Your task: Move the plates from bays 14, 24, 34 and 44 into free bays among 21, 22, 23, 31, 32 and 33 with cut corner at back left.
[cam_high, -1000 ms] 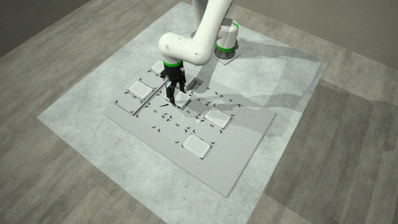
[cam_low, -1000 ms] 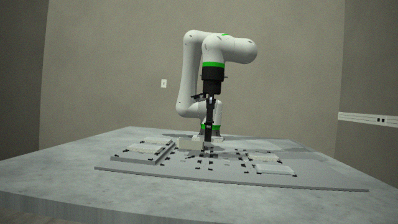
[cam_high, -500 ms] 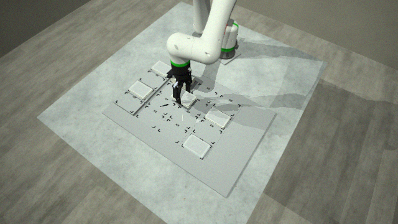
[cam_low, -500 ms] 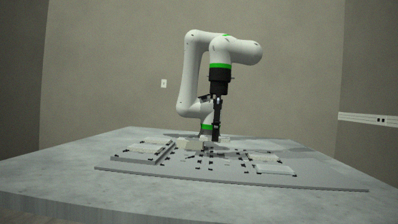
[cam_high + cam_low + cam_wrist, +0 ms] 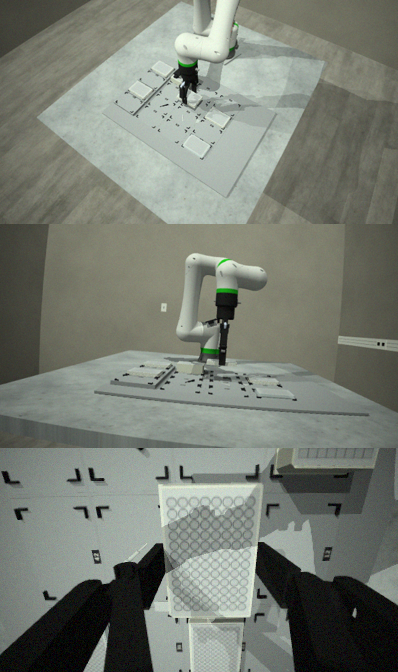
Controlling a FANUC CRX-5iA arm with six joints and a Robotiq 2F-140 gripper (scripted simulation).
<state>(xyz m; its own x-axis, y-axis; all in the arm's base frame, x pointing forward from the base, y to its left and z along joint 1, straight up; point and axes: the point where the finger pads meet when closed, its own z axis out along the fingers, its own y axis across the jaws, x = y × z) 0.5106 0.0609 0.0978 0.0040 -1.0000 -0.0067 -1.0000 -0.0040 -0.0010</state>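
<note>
Right now the white tip is 100 mm ahead of my hand, 20 mm to the left of it and 90 mm below it. The rest, counted from my hand: sealed deep-well block 120 mm behind, 140 mm to the right, 80 mm below; plate 200 mm ahead, 190 mm to the left, 90 mm below; thin black stick 90 mm ahead, 120 mm to the right, 90 mm below.
</note>
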